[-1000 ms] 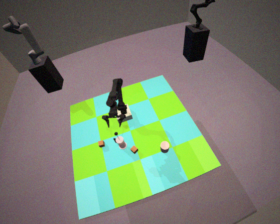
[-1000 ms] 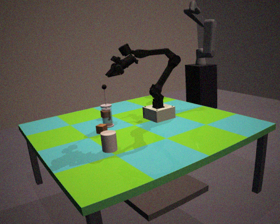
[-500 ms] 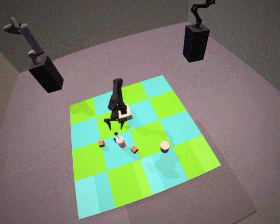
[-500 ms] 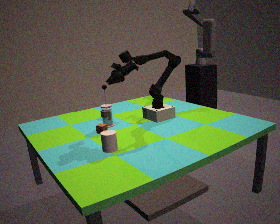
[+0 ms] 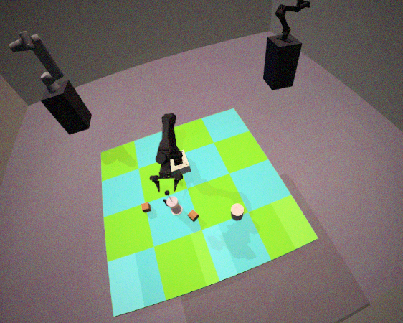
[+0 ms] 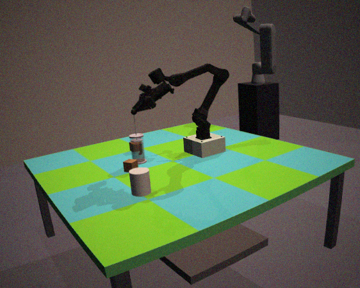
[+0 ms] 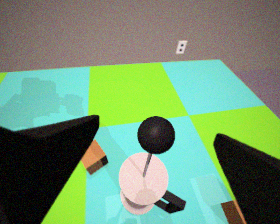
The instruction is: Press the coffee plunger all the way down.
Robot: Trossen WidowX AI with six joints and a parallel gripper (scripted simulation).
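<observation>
My gripper tip is 14 cm above the coffee press, 1 cm to the left of it and 1 cm past it.
</observation>
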